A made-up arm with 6 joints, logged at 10 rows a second.
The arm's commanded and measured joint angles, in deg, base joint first. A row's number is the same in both.
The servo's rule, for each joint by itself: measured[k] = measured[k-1] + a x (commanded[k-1-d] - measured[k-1]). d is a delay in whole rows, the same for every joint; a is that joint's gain. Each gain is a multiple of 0.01, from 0.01 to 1. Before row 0 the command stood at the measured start. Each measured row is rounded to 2 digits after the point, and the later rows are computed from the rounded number. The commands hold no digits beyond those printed.
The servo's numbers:
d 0
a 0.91 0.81 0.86 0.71 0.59 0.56
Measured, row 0:
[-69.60 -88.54 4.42 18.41 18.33 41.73]
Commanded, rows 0 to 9:
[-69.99 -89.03 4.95 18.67 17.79 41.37]
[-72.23 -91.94 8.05 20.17 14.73 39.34]
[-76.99 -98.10 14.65 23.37 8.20 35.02]
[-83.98 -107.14 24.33 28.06 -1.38 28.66]
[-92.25 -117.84 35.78 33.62 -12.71 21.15]
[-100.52 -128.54 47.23 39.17 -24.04 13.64]
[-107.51 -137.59 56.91 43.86 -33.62 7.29]
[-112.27 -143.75 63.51 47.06 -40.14 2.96]
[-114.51 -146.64 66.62 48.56 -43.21 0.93]
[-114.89 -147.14 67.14 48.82 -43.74 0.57]
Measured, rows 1 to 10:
[-69.95 -88.94 4.88 18.59 18.01 41.53]
[-72.02 -91.37 7.61 19.71 16.07 40.30]
[-76.54 -96.82 13.66 22.31 11.43 37.34]
[-83.31 -105.18 22.84 26.39 3.87 32.48]
[-91.45 -115.43 33.97 31.52 -5.91 26.14]
[-99.70 -126.05 45.37 36.95 -16.61 19.14]
[-106.81 -135.40 55.29 41.86 -26.65 12.50]
[-111.78 -142.16 62.36 45.55 -34.61 7.16]
[-114.26 -145.79 66.02 47.69 -39.68 3.67]
[-114.83 -146.88 66.98 48.49 -42.08 1.93]

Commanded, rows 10 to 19:
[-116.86 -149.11 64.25 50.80 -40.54 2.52]
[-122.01 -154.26 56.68 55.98 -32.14 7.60]
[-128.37 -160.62 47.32 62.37 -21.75 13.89]
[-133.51 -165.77 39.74 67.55 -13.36 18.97]
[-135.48 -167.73 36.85 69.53 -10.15 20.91]
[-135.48 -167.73 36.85 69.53 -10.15 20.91]
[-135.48 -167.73 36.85 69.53 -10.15 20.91]
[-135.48 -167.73 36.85 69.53 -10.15 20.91]
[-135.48 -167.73 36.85 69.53 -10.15 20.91]
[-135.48 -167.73 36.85 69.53 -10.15 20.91]
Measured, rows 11 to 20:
[-116.68 -148.69 64.63 50.13 -41.17 2.26]
[-121.53 -153.20 57.79 54.28 -35.84 5.25]
[-127.75 -159.21 48.79 60.02 -27.53 10.09]
[-132.99 -164.52 41.01 65.37 -19.17 15.06]
[-135.26 -167.12 37.43 68.32 -13.85 18.34]
[-135.46 -167.61 36.93 69.18 -11.67 19.78]
[-135.48 -167.71 36.86 69.43 -10.77 20.41]
[-135.48 -167.73 36.85 69.50 -10.40 20.69]
[-135.48 -167.73 36.85 69.52 -10.25 20.81]
[-135.48 -167.73 36.85 69.53 -10.19 20.87]

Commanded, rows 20 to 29:
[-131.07 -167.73 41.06 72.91 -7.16 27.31]
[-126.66 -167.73 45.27 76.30 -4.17 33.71]
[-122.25 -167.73 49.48 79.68 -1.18 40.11]
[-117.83 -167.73 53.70 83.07 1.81 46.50]
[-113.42 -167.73 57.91 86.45 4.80 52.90]
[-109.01 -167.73 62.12 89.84 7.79 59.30]
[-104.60 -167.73 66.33 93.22 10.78 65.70]
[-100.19 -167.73 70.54 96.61 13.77 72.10]
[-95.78 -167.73 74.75 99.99 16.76 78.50]
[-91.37 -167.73 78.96 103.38 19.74 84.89]
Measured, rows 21 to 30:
[-131.47 -167.73 40.47 71.93 -8.40 24.48]
[-127.09 -167.73 44.60 75.03 -5.90 29.65]
[-122.69 -167.73 48.80 78.33 -3.12 35.51]
[-118.27 -167.73 53.01 81.70 -0.21 41.66]
[-113.86 -167.73 57.22 85.07 2.75 47.95]
[-109.45 -167.73 61.43 88.46 5.72 54.31]
[-105.04 -167.73 65.64 91.84 8.71 60.69]
[-100.63 -167.73 69.85 95.23 11.70 67.08]
[-96.22 -167.73 74.06 98.61 14.69 73.48]
[-91.81 -167.73 78.27 102.00 17.67 79.87]

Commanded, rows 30 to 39:
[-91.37 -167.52 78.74 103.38 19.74 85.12]
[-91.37 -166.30 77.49 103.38 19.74 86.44]
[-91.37 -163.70 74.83 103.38 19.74 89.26]
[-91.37 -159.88 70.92 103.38 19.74 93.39]
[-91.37 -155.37 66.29 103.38 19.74 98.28]
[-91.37 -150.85 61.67 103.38 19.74 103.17]
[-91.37 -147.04 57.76 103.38 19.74 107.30]
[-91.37 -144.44 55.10 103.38 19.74 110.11]
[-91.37 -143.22 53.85 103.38 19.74 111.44]
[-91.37 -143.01 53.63 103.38 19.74 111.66]
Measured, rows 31 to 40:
[-91.41 -167.56 78.67 102.98 18.89 82.81]
[-91.37 -166.54 77.66 103.26 19.39 84.84]
[-91.37 -164.24 75.23 103.35 19.60 87.32]
[-91.37 -160.71 71.52 103.37 19.68 90.72]
[-91.37 -156.38 67.02 103.38 19.72 94.95]
[-91.37 -151.90 62.42 103.38 19.73 99.55]
[-91.37 -147.96 58.41 103.38 19.74 103.89]
[-91.37 -145.11 55.56 103.38 19.74 107.37]
[-91.37 -143.58 54.09 103.38 19.74 109.65]
[-91.37 -143.12 53.69 103.38 19.74 110.78]

